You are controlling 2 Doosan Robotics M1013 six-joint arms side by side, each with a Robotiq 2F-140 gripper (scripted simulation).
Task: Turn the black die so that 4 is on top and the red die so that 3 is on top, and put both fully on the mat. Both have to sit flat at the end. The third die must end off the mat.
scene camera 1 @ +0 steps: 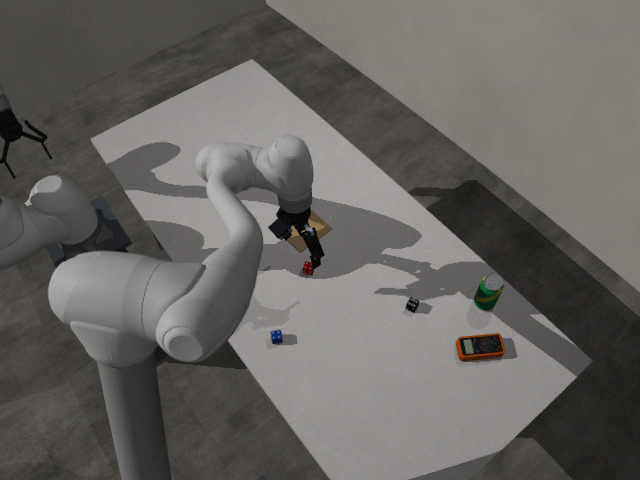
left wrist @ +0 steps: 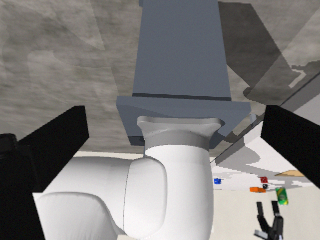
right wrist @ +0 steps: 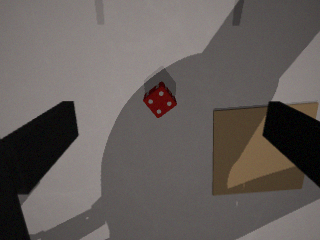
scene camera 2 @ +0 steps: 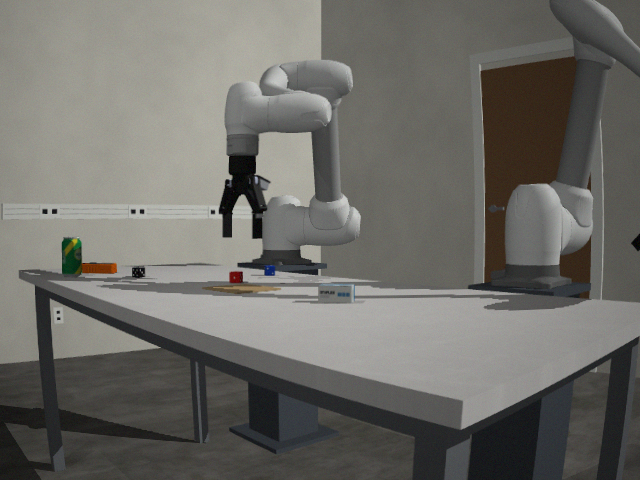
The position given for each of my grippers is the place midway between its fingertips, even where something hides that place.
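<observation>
Tan mat (right wrist: 244, 161). Red die (right wrist: 159, 99). My right gripper (scene camera 2: 241, 238), (scene camera 1: 301, 249), (right wrist: 171, 118). My left gripper (left wrist: 174, 121).
</observation>
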